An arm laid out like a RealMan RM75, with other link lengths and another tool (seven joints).
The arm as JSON. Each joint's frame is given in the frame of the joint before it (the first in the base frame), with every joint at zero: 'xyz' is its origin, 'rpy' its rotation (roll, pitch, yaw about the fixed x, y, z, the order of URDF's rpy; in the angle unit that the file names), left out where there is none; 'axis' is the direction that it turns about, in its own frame. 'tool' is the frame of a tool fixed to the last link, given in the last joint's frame.
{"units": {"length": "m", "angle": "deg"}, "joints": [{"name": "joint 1", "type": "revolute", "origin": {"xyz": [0.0, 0.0, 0.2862]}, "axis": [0.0, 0.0, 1.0]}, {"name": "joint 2", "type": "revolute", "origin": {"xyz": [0.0, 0.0, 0.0]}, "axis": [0.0, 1.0, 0.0]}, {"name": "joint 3", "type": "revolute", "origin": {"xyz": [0.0, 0.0, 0.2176]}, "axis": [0.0, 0.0, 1.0]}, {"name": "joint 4", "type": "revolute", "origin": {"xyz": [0.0, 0.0, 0.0]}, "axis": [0.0, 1.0, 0.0]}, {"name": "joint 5", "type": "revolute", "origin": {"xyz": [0.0, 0.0, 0.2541]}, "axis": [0.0, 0.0, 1.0]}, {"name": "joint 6", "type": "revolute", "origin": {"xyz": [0.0, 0.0, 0.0]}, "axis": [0.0, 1.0, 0.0]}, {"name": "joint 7", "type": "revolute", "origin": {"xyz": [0.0, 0.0, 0.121]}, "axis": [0.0, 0.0, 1.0]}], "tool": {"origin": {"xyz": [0.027, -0.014, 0.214], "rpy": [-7.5, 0.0, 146.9]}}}
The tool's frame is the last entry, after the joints.
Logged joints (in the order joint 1, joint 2, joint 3, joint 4, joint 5, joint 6, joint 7), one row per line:
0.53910 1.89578 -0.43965 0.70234 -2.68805 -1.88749 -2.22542
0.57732 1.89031 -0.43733 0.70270 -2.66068 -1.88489 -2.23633
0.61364 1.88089 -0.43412 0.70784 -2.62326 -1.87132 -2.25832
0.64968 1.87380 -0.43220 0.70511 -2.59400 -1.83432 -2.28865
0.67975 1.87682 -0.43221 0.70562 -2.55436 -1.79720 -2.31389
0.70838 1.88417 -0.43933 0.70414 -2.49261 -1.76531 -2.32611
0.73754 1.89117 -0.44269 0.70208 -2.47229 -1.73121 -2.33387
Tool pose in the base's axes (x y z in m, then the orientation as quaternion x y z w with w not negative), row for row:
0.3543 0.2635 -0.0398 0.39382 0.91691 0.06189 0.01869
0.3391 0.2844 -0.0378 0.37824 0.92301 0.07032 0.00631
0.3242 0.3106 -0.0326 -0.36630 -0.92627 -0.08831 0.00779
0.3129 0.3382 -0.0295 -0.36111 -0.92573 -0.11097 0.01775
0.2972 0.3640 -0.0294 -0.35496 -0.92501 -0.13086 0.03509
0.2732 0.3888 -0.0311 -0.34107 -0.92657 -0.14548 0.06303
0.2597 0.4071 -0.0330 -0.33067 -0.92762 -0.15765 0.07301
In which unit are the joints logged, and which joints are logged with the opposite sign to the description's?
The joints are logged in radians. Opposite sign: joint 4, joint 7.
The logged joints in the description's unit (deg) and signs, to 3 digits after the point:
30.888 108.620 -25.190 -40.241 -154.014 -108.145 127.507
33.078 108.307 -25.057 -40.262 -152.446 -107.996 128.132
35.159 107.767 -24.873 -40.556 -150.302 -107.219 129.392
37.224 107.361 -24.763 -40.400 -148.625 -105.099 131.130
38.947 107.534 -24.764 -40.429 -146.354 -102.972 132.576
40.587 107.955 -25.172 -40.344 -142.816 -101.145 133.276
42.258 108.356 -25.364 -40.226 -141.652 -99.191 133.721

